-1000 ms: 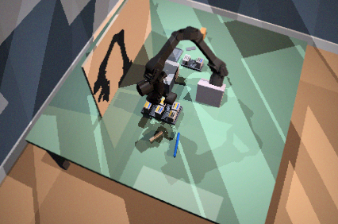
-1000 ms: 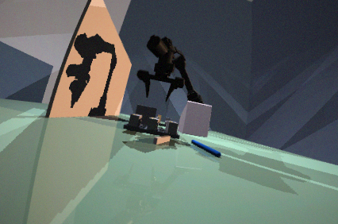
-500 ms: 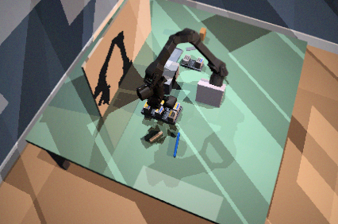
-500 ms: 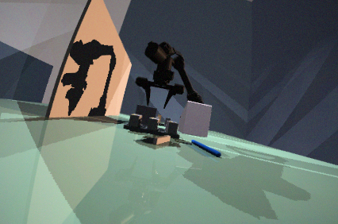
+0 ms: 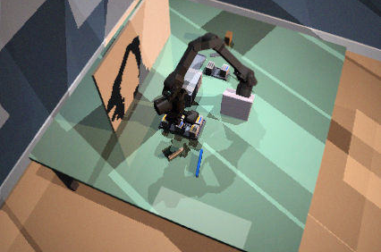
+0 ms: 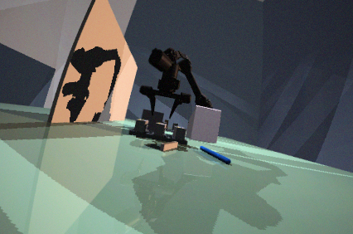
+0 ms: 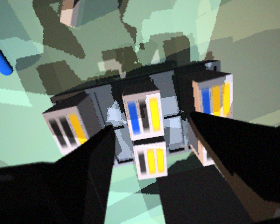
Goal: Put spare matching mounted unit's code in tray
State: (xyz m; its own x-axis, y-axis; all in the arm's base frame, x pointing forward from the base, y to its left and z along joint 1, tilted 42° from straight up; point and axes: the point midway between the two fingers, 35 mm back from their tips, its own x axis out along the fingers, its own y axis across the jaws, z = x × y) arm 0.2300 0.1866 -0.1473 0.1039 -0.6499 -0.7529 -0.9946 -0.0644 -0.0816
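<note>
Now: gripper tip 110 mm short of the tray, 410 mm to the left of it and 70 mm above it. Round my gripper tip: blue pen: 170 mm behind, 120 mm to the left, 70 mm below; tall orange panel: 310 mm ahead, 200 mm to the right, 150 mm above; grey mounted unit: 60 mm ahead, 210 mm to the right, 30 mm below.
</note>
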